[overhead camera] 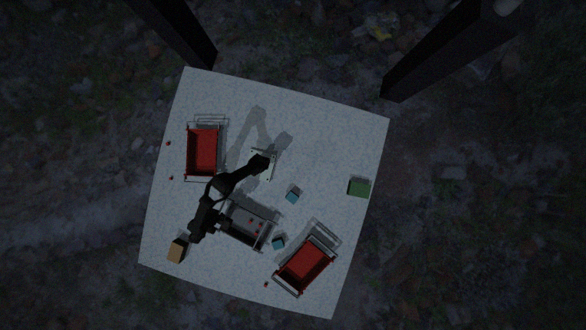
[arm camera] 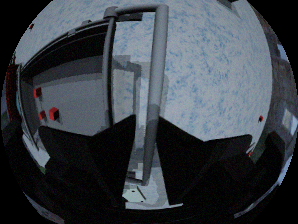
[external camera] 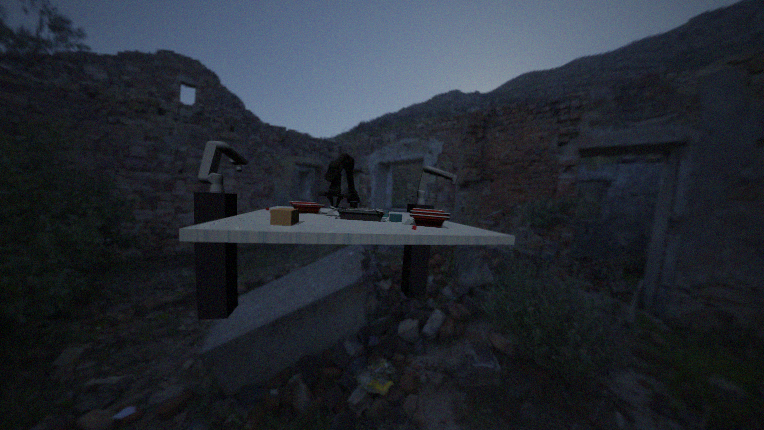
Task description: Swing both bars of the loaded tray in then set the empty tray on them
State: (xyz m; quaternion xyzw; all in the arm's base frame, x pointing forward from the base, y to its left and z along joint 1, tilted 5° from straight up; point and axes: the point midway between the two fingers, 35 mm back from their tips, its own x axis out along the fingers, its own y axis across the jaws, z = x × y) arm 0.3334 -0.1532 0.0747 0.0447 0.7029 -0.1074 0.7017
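My gripper tip is 300 mm past the red plastic tray and 190 mm to the left of it. From my gripper tip the other things lie so: green block (720 mm to the left, 330 mm behind, 30 mm below); tan block (320 mm ahead, 210 mm to the right, 20 mm below).
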